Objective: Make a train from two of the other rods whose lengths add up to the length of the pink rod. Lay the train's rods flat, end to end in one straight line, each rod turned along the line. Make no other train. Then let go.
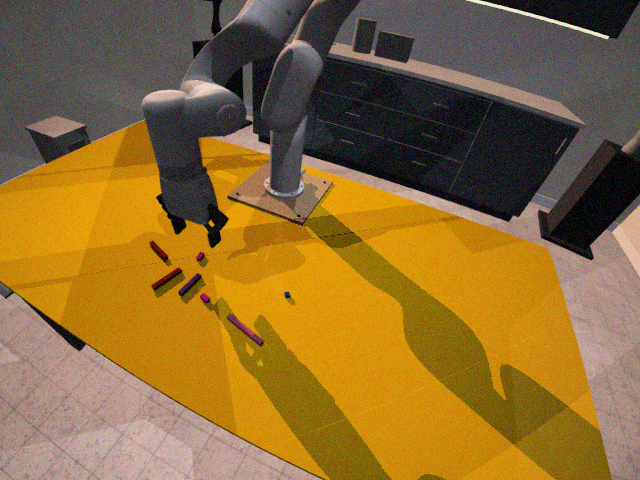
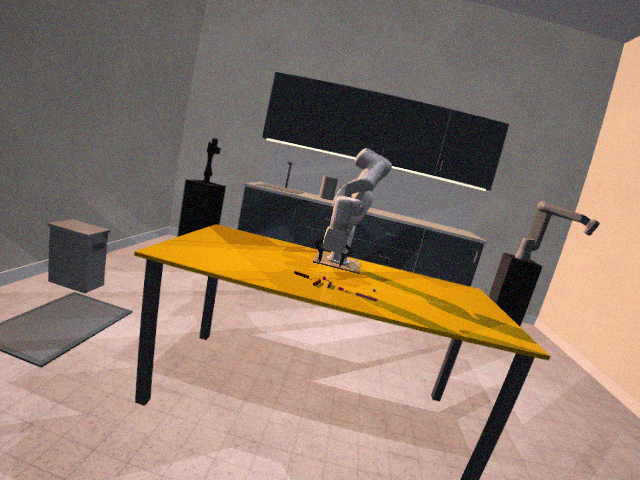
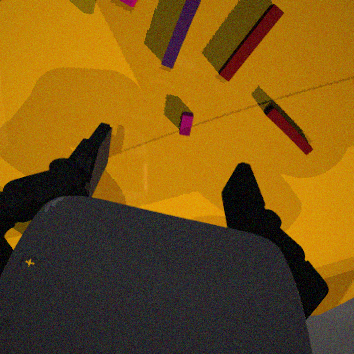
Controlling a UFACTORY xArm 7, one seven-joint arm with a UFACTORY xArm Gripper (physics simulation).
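Pixels of known places: gripper, fingertip midpoint: [image 1: 198,237] [image 2: 329,263] [image 3: 171,160]; arm's base at its link origin: [image 1: 284,187] [image 2: 337,260].
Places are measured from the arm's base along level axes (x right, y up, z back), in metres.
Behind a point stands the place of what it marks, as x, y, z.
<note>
The pink rod [image 1: 245,329] {-0.220, 0.002, -0.445} [image 2: 366,297] {-0.218, -0.003, -0.450} lies flat and is the longest. A purple rod [image 1: 189,284] {-0.056, 0.003, -0.433} [image 2: 329,284] {-0.054, 0.003, -0.442} [image 3: 181,34] {-0.051, 0.002, -0.428} lies beside a red rod [image 1: 166,279] {-0.005, 0.001, -0.453} [image 2: 316,282] {-0.001, 0.001, -0.460} [image 3: 251,43] {-0.001, 0.003, -0.449}, with a gap between. Another red rod [image 1: 158,250] {0.078, 0.002, -0.408} [image 2: 301,274] {0.082, -0.001, -0.410} [image 3: 289,130] {0.079, 0.003, -0.406} lies apart, turned differently. Two short magenta rods lie apart: one [image 1: 200,256] {-0.015, 0.002, -0.362} [image 2: 324,277] {-0.013, 0.002, -0.368} [image 3: 186,124] {-0.011, 0.003, -0.361} is nearer the robot, the other [image 1: 205,298] {-0.109, 0.003, -0.438} [image 2: 340,288] {-0.103, -0.001, -0.441} [image 3: 128,2] {-0.098, 0.003, -0.433} is between purple and pink. My gripper [image 1: 196,235] {-0.022, 0.068, -0.361} [image 3: 171,160] {-0.022, 0.068, -0.361} is open and empty, above the table near the nearer magenta rod.
A small blue cube-like rod [image 1: 287,294] {-0.240, 0.003, -0.332} [image 2: 374,290] {-0.240, -0.001, -0.333} lies apart on the yellow table [image 1: 413,248] {-0.435, -0.008, -0.005} [image 2: 248,258] {0.350, -0.008, -0.392}. The arm's base plate [image 1: 250,193] {0.059, 0.000, -0.094} is behind the rods. The arm's shadow falls across the table and touches the pink rod.
</note>
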